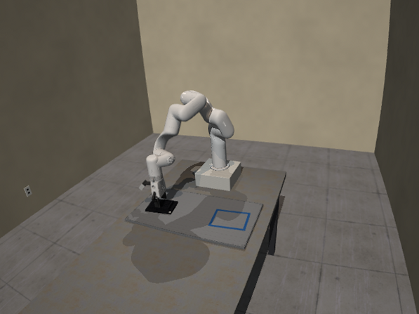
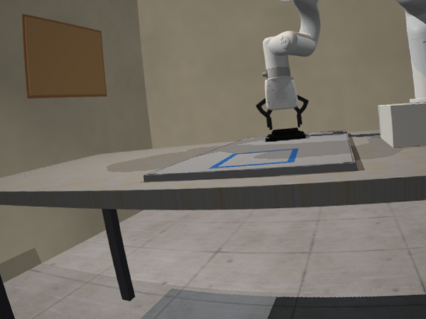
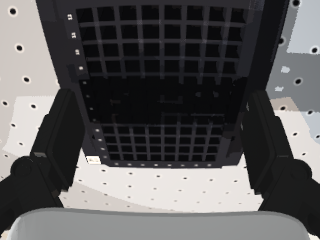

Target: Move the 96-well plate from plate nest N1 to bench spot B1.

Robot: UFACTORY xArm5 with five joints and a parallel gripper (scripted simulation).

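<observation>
Right now the black 96-well plate is 20 mm below my hand. Also, from my hand: black plate nest N1: 30 mm below.
</observation>
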